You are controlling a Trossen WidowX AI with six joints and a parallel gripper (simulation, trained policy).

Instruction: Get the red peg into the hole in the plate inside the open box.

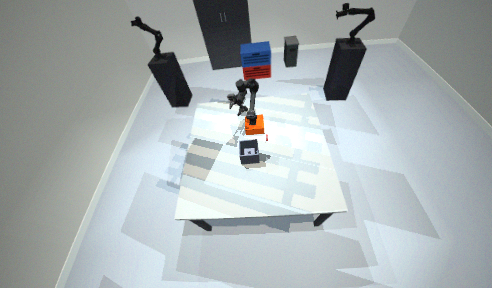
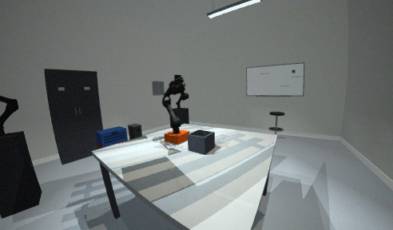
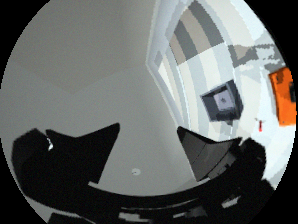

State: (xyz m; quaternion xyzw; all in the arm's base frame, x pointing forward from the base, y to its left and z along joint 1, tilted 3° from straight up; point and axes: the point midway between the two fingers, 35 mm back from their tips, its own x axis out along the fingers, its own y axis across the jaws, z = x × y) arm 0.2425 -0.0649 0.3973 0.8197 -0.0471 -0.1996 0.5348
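My gripper tip is now 440 mm above the red peg, 220 mm to the right of it and 110 mm past it. From my gripper tip the other things lie so: grey plate 430 mm below, 80 mm to the left, 70 mm ahead.
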